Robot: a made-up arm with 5 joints.
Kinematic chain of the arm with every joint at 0, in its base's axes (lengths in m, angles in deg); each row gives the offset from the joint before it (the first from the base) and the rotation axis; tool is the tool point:
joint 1: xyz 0 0 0.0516 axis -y
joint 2: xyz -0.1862 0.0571 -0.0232 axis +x
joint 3: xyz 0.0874 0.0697 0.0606 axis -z
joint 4: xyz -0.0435 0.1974 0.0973 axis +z
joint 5: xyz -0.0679 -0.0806 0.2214 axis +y
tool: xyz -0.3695 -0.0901 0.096
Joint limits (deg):
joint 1: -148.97..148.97
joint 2: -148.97..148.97
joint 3: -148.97..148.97
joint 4: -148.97..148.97
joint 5: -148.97..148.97
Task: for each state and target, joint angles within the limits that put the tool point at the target. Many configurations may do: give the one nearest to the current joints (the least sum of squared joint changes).
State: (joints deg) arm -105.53 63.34 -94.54 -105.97 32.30
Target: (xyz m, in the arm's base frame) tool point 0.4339 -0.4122 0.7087
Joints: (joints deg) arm -101.10 54.83 -91.07 -110.39 15.30
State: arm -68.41 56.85 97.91 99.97 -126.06
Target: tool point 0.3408 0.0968 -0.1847
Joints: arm -76.08 61.57 67.25 128.84 -148.97
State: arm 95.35 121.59 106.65 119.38 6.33
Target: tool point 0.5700 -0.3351 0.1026
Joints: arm 109.74 121.14 101.05 129.15 22.62
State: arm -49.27 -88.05 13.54 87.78 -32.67
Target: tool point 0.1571 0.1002 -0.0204
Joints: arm -71.46 -49.33 23.46 114.69 -55.34
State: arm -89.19 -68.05 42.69 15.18 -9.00
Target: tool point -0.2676 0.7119 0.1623
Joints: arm -77.26 -52.73 77.08 -2.26 -12.68
